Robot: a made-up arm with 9 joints.
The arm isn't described. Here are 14 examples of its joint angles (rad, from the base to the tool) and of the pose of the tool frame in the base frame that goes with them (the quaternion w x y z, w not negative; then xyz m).
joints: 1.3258 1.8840 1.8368 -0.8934 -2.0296 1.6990 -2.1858 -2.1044 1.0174
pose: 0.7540 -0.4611 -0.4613 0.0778 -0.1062 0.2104 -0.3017
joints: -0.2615 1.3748 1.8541 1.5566 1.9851 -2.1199 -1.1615 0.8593 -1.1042
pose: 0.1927 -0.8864 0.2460 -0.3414 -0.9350 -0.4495 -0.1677
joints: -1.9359 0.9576 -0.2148 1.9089 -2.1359 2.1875 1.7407 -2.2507 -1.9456
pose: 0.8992 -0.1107 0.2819 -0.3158 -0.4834 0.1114 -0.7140
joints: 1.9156 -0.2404 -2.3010 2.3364 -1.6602 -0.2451 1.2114 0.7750 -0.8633
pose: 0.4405 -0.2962 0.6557 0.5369 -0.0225 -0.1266 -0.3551
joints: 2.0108 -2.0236 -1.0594 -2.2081 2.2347 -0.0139 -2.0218 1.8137 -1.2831
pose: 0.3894 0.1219 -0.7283 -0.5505 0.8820 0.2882 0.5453
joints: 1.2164 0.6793 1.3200 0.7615 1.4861 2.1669 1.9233 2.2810 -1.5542
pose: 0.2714 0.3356 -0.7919 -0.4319 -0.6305 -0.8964 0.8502
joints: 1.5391 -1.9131 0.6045 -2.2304 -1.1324 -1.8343 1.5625 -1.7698 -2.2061
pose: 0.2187 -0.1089 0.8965 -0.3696 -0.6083 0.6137 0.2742
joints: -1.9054 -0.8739 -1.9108 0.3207 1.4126 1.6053 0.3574 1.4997 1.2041
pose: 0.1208 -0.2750 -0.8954 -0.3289 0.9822 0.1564 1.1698
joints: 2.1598 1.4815 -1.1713 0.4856 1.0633 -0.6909 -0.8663 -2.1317 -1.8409
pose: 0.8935 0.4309 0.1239 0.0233 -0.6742 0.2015 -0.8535
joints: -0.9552 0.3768 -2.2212 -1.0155 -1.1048 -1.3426 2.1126 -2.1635 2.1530
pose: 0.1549 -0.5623 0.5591 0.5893 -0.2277 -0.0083 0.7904
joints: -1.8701 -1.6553 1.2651 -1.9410 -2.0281 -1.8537 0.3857 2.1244 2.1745
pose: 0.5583 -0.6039 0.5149 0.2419 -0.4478 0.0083 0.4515
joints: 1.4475 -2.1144 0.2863 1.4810 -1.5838 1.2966 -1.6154 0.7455 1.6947
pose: 0.0641 -0.1896 0.8976 -0.3929 -0.1156 0.0969 0.4133
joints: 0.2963 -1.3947 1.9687 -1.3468 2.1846 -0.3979 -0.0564 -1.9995 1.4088
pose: 0.2043 -0.4058 0.8494 0.2684 0.8930 0.6002 0.1440
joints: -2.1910 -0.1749 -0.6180 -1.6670 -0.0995 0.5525 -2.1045 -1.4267 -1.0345
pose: 0.9897 -0.0636 -0.1163 -0.0544 0.2063 0.4074 -0.7050
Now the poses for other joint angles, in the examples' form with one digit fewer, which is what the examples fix.
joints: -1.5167 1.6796 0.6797 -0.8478 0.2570 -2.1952 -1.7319 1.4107 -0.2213
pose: 0.962 0.077 0.065 0.255 -0.334 0.661 -0.730
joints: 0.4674 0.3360 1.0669 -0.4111 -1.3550 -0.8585 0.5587 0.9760 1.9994
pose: 0.222 0.359 -0.822 -0.381 0.656 -0.004 0.428
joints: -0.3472 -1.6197 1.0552 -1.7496 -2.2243 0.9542 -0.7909 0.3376 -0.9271
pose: 0.039 -0.921 0.321 -0.218 0.145 0.147 0.189
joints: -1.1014 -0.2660 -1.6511 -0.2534 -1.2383 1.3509 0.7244 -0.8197 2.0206
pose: 0.096 0.398 0.911 0.048 -0.134 -0.153 0.428
